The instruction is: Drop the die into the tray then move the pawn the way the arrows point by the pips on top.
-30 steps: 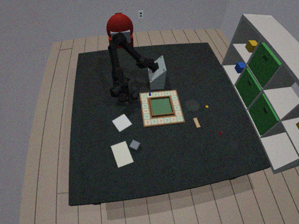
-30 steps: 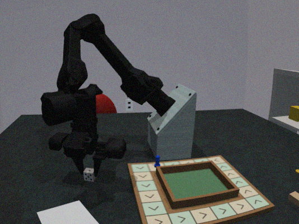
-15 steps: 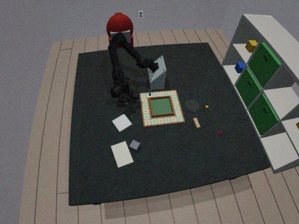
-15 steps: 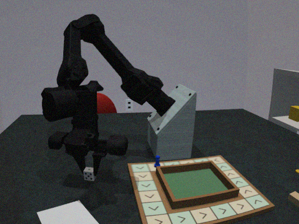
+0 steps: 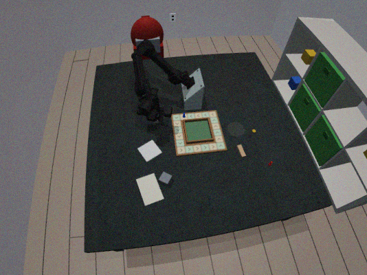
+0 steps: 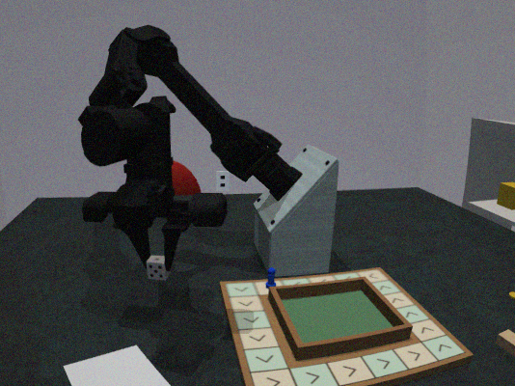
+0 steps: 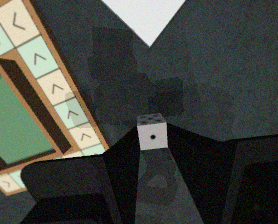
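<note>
Right now my gripper tip is 170 mm to the right of the blue pawn, 50 mm past it and 50 mm above it. From my gripper tip the other things lie so: grey cube (340 mm ahead, 50 mm below, 20 mm to the left); then wooden block (460 mm to the left, 220 mm ahead, 70 mm below); then white die (right at my gripper tip).
</note>
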